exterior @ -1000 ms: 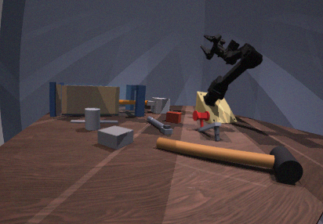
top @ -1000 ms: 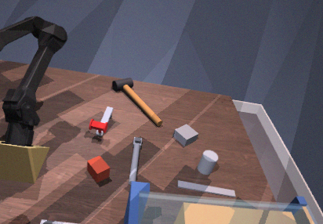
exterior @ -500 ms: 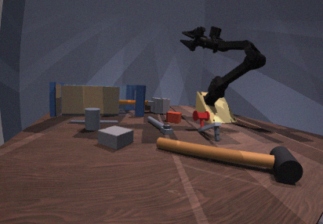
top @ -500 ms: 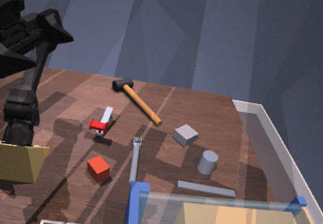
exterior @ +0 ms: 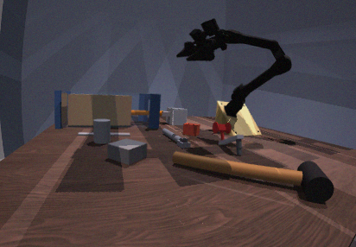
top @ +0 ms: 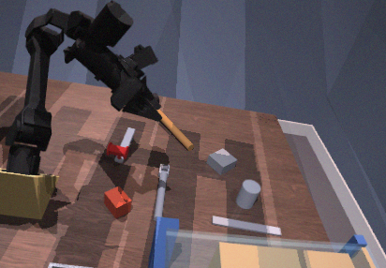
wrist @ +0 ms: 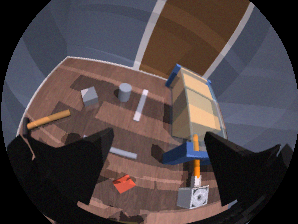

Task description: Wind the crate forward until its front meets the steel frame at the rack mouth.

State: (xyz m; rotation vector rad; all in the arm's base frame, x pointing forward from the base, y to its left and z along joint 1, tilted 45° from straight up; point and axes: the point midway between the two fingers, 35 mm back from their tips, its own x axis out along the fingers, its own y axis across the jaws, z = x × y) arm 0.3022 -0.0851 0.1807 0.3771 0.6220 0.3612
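Now: gripper tip 120 mm past the winch handle, 200 mm to the right of it and 280 mm above it. From my gripper tip the other things lie so: flat grey bar: 290 mm ahead, 20 mm to the left, 310 mm below; then grey winch: 100 mm behind, 300 mm to the right, 280 mm below; then red grip: 120 mm behind, 150 mm to the left, 270 mm below.
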